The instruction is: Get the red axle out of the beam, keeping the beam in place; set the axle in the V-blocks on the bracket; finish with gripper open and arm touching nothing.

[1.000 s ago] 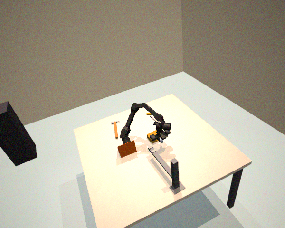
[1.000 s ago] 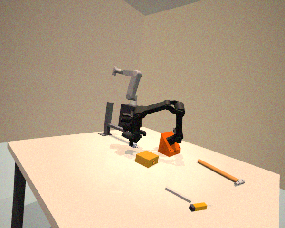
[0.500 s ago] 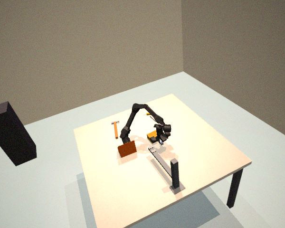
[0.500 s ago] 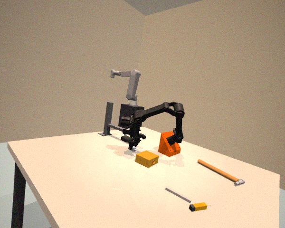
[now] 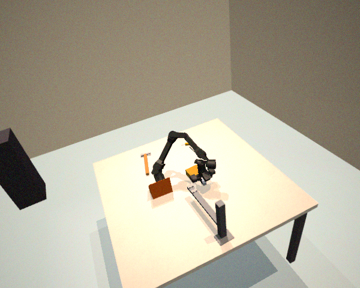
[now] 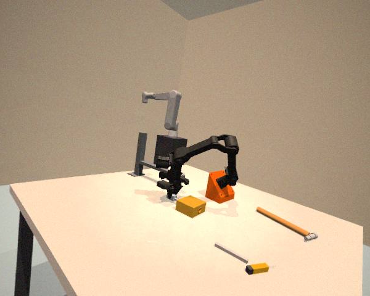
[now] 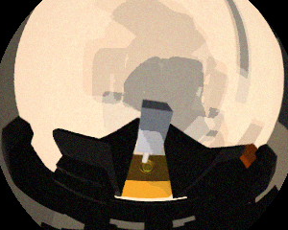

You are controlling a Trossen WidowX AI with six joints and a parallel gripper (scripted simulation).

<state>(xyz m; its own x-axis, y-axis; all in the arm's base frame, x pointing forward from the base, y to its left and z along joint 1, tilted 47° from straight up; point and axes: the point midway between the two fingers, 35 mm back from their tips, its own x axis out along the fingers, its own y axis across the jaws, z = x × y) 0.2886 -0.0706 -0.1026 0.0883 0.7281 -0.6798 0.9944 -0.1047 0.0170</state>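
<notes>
Now: gripper tip 130 mm to the right of the yellow beam and 10 mm below it. Also, from my gripper tip: small grey block: 20 mm to the left, 10 mm above; then grey rod: 410 mm to the left, 140 mm ahead, 10 mm below; then yellow-handled tool: 510 mm to the left, 140 mm ahead, 10 mm below.
</notes>
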